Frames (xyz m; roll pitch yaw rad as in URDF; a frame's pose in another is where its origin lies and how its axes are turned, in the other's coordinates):
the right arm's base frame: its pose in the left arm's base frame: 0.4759 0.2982 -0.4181 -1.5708 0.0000 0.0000
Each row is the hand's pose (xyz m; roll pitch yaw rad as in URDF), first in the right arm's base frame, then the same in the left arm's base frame.
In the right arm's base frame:
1: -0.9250 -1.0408 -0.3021 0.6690 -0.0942 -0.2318
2: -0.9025 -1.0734 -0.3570 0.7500 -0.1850 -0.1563
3: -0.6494 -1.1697 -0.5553 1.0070 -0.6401 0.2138
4: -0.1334 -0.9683 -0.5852 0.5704 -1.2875 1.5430
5: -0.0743 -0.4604 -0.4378 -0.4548 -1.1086 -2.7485
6: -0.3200 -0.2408 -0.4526 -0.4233 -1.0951 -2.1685
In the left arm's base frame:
1: -0.4491 -0.0039 0.6227 -0.9240 -0.2308 0.0968
2: -0.4266 -0.0588 0.6553 -0.8498 -0.1536 0.1872
3: -0.1735 -0.2571 0.7516 -0.4348 0.1710 0.6512
4: 0.3425 -0.2870 0.5502 0.5415 0.2832 1.5627
5: 0.4016 -0.1396 0.0423 1.4714 -0.1716 2.0021
6: 0.1559 -0.1544 -0.1773 2.0648 -0.3882 1.8530

